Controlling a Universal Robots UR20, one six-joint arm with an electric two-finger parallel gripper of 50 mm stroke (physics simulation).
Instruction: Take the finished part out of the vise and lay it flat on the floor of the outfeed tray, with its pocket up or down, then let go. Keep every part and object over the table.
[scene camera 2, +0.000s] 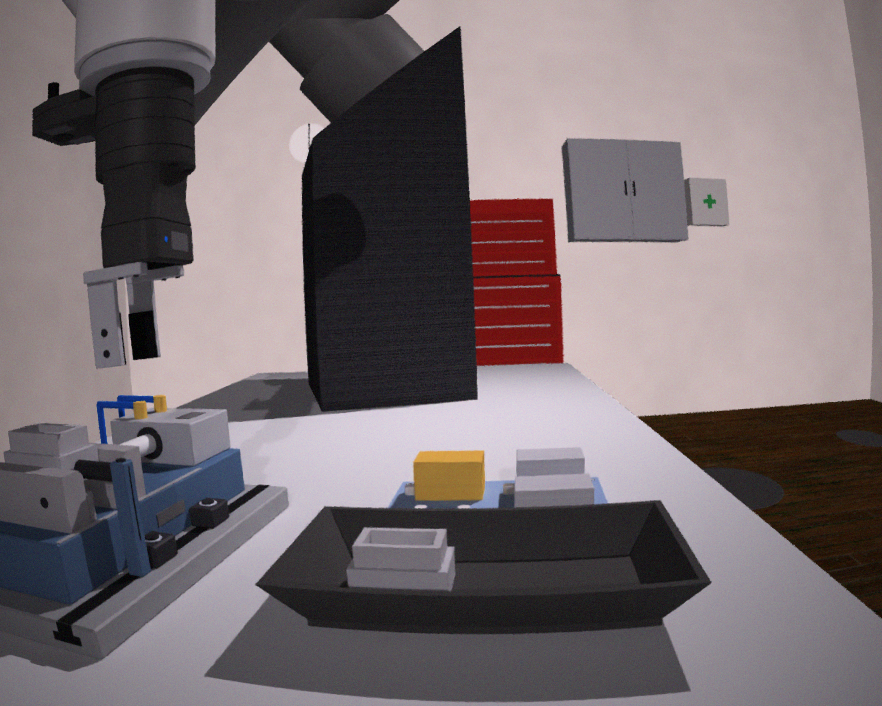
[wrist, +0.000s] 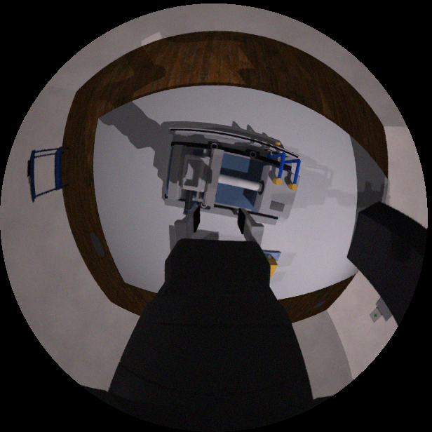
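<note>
The finished part is light grey and stepped, with its pocket up, and sits between the jaws of the vise. The vise has a blue body and stands at the left in the scene view. My gripper is open and empty, fingers down, well above the vise; in the wrist view its fingertips appear beside the vise's near edge. The outfeed tray is dark with sloping walls, at the front of the scene view. Another grey pocketed part lies at its left end, pocket up.
Blue hoses with yellow fittings rise at the vise's far end. A blue plate behind the tray carries a yellow block and a grey stepped part. A tall black panel stands farther back.
</note>
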